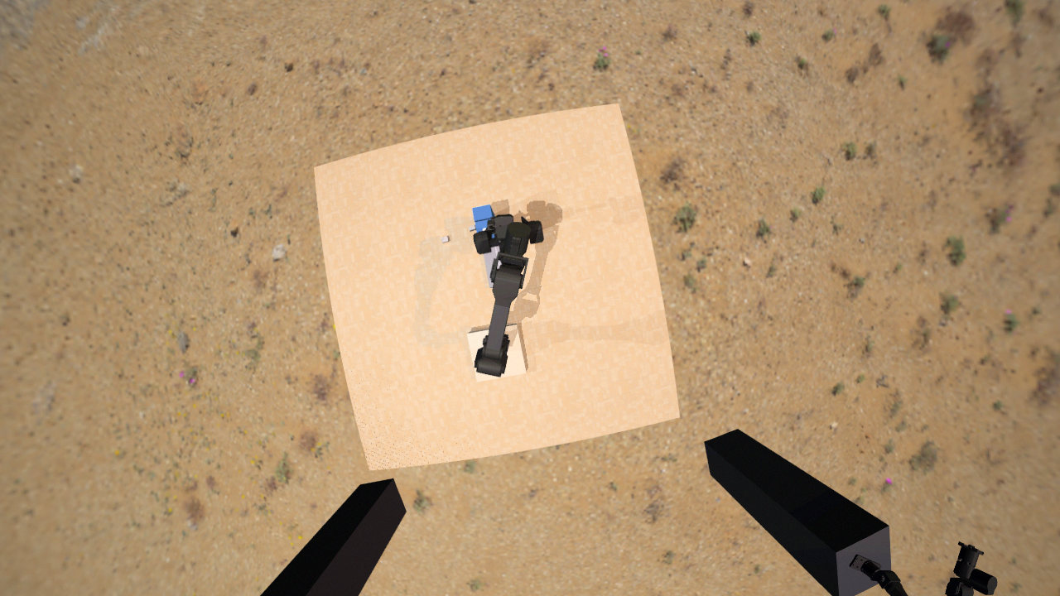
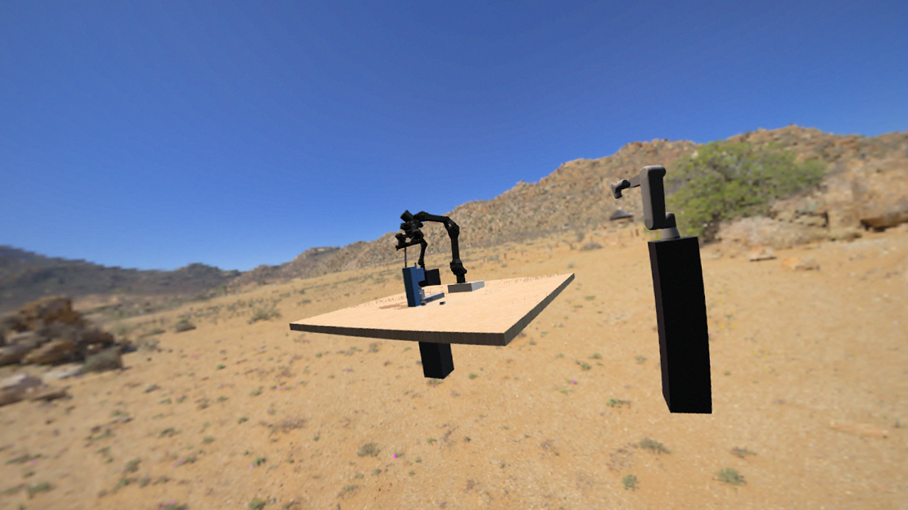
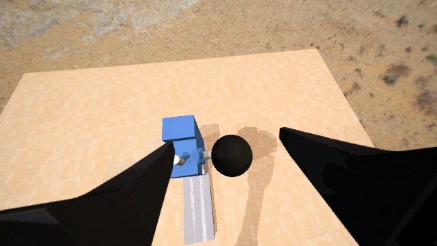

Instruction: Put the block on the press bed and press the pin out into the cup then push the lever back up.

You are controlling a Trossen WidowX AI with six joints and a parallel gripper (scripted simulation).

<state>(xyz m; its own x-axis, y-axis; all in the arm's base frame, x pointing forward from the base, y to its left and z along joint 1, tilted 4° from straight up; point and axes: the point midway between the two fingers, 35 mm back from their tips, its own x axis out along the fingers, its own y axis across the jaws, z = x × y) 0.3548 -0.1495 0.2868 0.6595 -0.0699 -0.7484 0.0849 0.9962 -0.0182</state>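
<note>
Right now the lever is 10 mm to the left of my gripper tip and 70 mm below it. Round my gripper tip: punch ram (10 mm ahead, 70 mm to the left, 190 mm below).
</note>
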